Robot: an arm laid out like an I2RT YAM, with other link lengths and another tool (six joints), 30 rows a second.
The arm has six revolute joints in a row. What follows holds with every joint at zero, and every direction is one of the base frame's.
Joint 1 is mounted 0.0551 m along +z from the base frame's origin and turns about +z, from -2.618 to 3.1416 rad.
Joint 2 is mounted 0.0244 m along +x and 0.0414 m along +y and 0.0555 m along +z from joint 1 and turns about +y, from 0 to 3.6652 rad.
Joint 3 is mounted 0.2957 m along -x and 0.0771 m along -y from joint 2 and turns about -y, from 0 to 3.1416 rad.
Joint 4 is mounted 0.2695 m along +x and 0.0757 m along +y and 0.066 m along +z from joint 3 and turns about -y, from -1.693 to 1.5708 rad.
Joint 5 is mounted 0.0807 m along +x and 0.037 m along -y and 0.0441 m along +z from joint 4 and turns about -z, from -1.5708 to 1.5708 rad.
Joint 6 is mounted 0.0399 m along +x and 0.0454 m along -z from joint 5 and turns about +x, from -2.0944 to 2.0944 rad.
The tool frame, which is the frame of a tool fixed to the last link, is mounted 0.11 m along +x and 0.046 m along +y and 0.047 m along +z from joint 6; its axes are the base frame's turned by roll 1.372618, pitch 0.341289 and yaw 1.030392 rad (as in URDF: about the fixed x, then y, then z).
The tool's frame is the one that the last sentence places.
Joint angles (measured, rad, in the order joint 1, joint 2, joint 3, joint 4, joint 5, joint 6), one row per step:
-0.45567 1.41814 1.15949 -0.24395 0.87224 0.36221
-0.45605 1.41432 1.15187 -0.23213 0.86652 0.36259
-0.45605 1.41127 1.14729 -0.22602 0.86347 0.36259
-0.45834 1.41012 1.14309 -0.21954 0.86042 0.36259
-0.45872 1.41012 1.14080 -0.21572 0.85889 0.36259
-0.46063 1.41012 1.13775 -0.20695 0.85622 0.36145
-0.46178 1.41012 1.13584 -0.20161 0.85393 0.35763
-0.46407 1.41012 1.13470 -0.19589 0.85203 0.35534
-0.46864 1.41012 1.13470 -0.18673 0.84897 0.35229
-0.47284 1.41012 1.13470 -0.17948 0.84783 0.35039
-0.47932 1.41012 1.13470 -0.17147 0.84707 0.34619
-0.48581 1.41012 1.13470 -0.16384 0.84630 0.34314
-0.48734 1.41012 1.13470 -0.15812 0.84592 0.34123
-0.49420 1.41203 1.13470 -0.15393 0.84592 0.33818
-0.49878 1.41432 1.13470 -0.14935 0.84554 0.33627
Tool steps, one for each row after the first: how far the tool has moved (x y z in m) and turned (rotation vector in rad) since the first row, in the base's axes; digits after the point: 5 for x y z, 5 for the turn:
-0.00010 0.00059 0.00014 -0.00101 -0.00876 0.00453
-0.00035 0.00110 0.00036 -0.00173 -0.01351 0.00721
-0.00081 0.00056 0.00002 -0.00197 -0.01722 0.00762
-0.00068 0.00051 -0.00038 -0.00201 -0.01890 0.00859
-0.00065 -0.00008 -0.00023 -0.00366 -0.02351 0.00940
-0.00042 -0.00031 -0.00033 -0.00493 -0.02347 0.01145
-0.00059 -0.00105 0.00011 -0.00664 -0.02581 0.01155
-0.00107 -0.00261 0.00172 -0.01015 -0.03173 0.01065
-0.00183 -0.00416 0.00307 -0.01341 -0.03661 0.00805
-0.00319 -0.00652 0.00451 -0.01767 -0.03989 0.00352
-0.00465 -0.00889 0.00591 -0.02158 -0.04388 -0.00137
-0.00480 -0.00947 0.00700 -0.02447 -0.04720 -0.00199
-0.00617 -0.01219 0.00690 -0.02623 -0.04626 -0.00795
-0.00678 -0.01413 0.00674 -0.02759 -0.04650 -0.01163

